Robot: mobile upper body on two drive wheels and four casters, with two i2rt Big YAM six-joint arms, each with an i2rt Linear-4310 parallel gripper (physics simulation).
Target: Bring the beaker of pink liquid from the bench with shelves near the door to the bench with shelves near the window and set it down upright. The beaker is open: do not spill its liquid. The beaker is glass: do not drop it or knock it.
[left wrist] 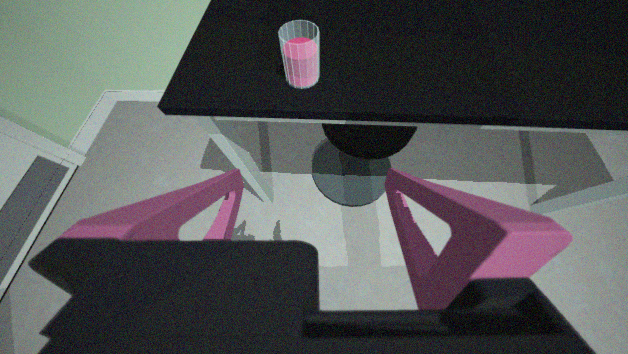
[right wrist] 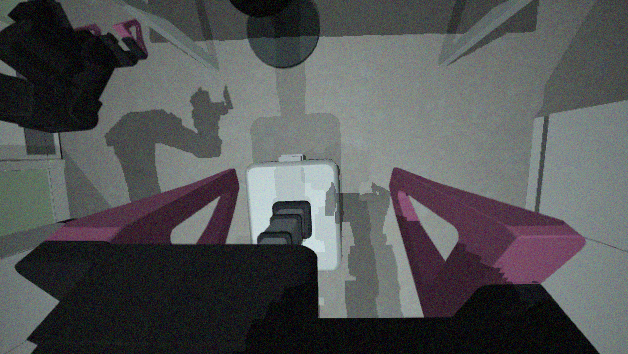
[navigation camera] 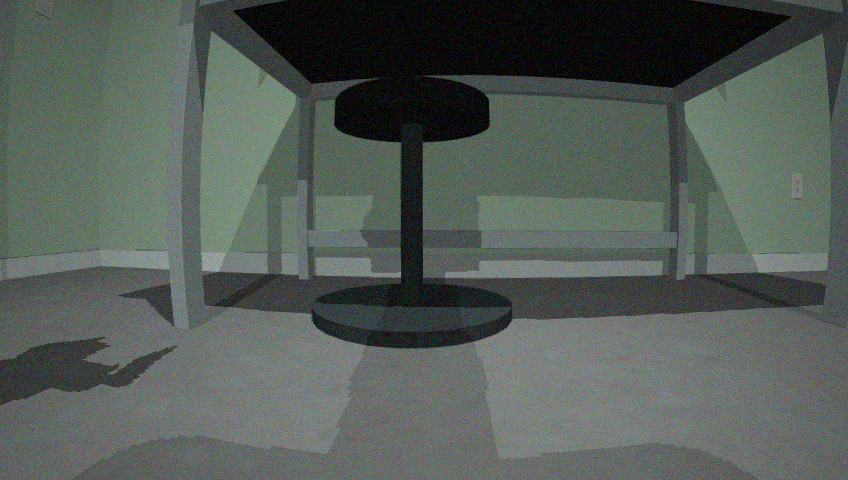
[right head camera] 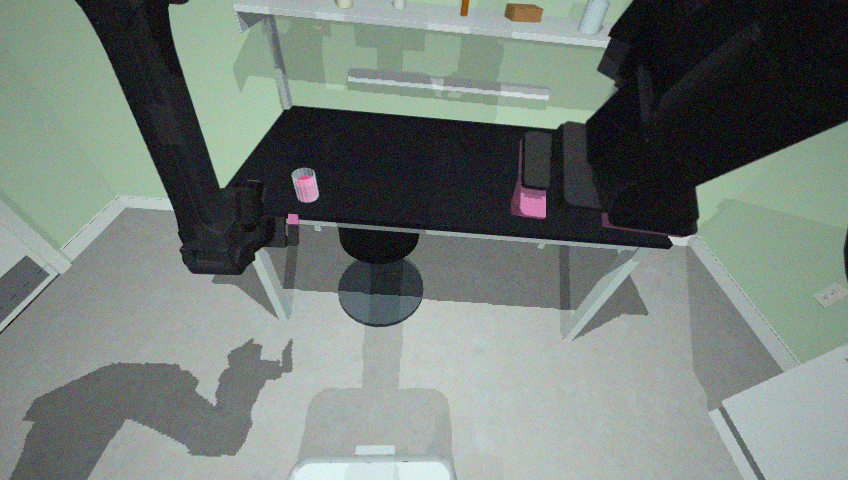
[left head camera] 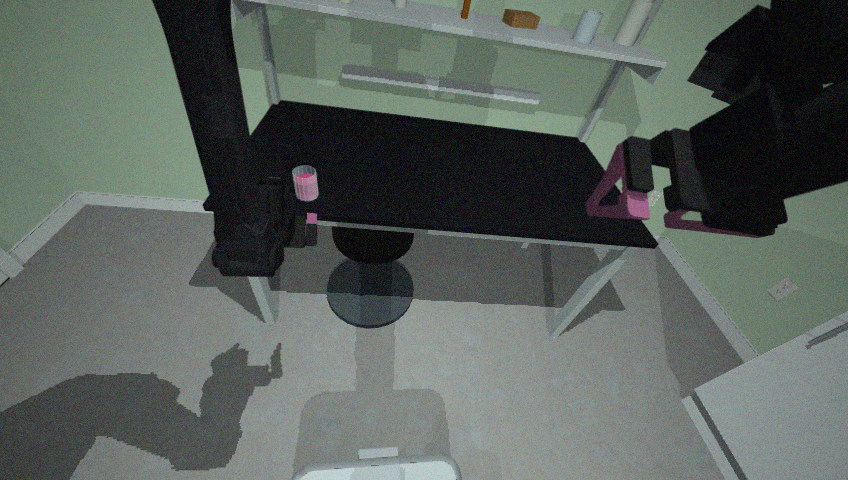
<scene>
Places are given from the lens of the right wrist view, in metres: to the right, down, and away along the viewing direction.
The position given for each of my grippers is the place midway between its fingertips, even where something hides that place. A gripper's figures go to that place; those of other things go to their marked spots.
my left gripper (right wrist: pixel 117 24): -0.44, -0.34, 0.47
my right gripper (right wrist: pixel 314 176): 0.00, 0.00, 0.13
white counter (right wrist: pixel 570 178): 1.26, 0.01, 1.02
</scene>
